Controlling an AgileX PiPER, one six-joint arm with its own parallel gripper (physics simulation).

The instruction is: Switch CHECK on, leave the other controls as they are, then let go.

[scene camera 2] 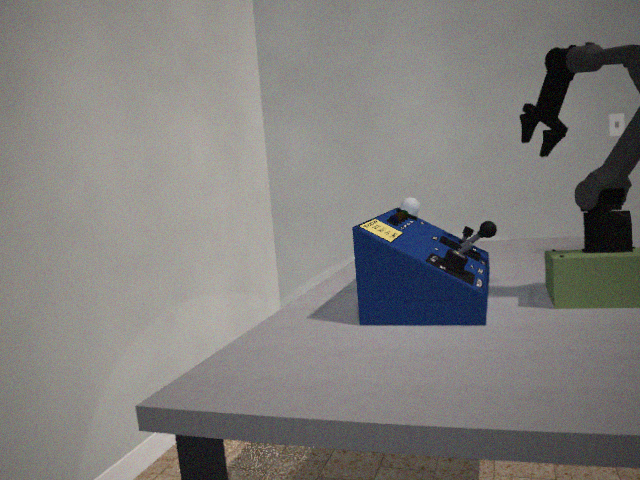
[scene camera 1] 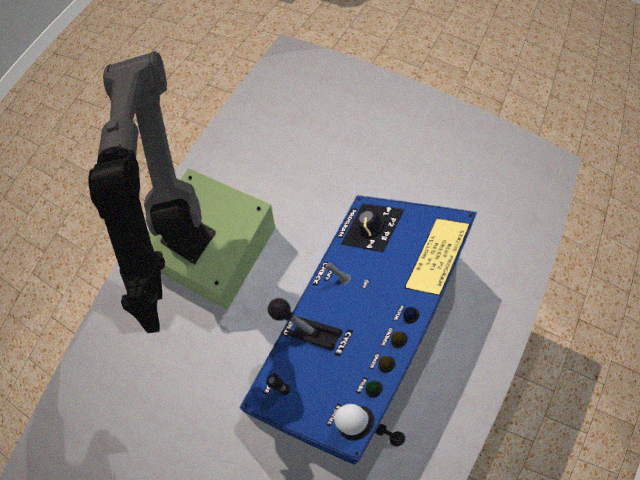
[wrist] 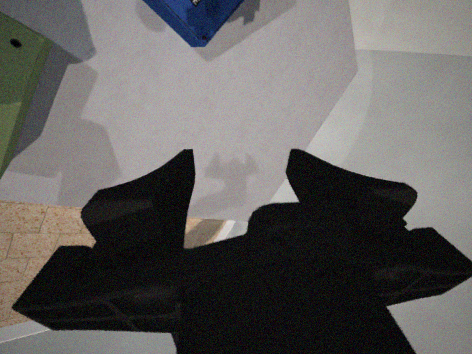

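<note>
The CHECK toggle is a grey lever on the sloped face of the blue panel box. It leans toward the CHECK label and the OFF side, away from the ON mark. In the wrist view a corner of the box shows at the top, and the toggle does not show there. My gripper is open and empty. It hangs high above the table, on the robot's side of the box and well apart from it. In scene camera 1 the gripper is at the left, its fingers overlapping.
Beside the toggle are the PROGRAM knob and the CYCLE lever with its black ball, standing up from the face. A small black switch, lamps and a white dome are farther along. The arm stands on a green block.
</note>
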